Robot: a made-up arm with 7 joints.
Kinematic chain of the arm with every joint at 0, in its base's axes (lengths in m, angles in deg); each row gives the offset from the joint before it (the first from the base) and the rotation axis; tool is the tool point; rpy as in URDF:
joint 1: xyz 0 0 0.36 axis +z
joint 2: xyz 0 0 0 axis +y
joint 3: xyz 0 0 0.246 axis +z
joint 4: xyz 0.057 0 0 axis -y
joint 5: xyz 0.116 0 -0.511 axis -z
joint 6: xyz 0 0 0 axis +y
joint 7: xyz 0.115 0 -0.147 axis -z
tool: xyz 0 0 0 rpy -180 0 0
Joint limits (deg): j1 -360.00..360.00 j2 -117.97..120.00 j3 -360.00..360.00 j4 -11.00..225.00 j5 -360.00..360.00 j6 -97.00..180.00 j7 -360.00..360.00
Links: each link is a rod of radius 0.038 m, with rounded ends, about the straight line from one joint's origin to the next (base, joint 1, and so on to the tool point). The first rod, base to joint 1, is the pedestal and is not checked.
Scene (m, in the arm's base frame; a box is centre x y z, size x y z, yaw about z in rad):
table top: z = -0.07
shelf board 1: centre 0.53 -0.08 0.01 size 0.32 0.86 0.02 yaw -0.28
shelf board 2: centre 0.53 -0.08 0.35 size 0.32 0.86 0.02 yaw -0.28
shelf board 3: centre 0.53 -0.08 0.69 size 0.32 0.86 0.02 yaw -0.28
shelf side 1: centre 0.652 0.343 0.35 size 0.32 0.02 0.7 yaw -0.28
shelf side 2: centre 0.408 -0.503 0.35 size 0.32 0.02 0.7 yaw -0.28
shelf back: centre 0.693 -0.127 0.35 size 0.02 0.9 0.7 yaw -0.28
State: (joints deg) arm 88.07 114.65 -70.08 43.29 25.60 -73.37 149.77
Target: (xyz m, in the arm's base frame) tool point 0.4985 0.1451 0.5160
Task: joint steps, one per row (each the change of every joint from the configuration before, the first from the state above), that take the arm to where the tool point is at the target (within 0.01 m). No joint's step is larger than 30 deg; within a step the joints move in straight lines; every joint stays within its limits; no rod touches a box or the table.
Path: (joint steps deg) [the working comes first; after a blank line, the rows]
Joints at the target: -51.62 88.90 101.78 51.83 -22.68 -97.00 149.77
Straight joint move there: touches shelf board 1, shelf board 2, the table top.

1: 25.14 -17.75 10.49 -22.12 2.71 -11.81 0.00
2: 25.14 -17.75 10.49 -22.13 2.70 -11.82 0.00
3: -28.73 2.14 21.81 2.04 -8.80 0.00 0.00
4: -28.72 2.14 21.81 2.03 -8.80 0.00 0.00
5: -28.72 2.14 21.80 2.04 -8.80 0.00 0.00
6: -28.73 2.14 21.81 2.03 -8.81 0.00 0.00
7: -28.72 2.14 21.80 2.04 -8.80 0.00 0.00
8: -28.72 2.14 21.81 2.03 -8.80 0.00 0.00
9: -28.73 2.15 21.80 2.04 -8.81 0.00 0.00
10: 5.55 -2.62 -0.88 19.27 3.97 0.00 0.00
11: 5.55 -2.62 -0.88 19.27 3.96 0.00 0.00

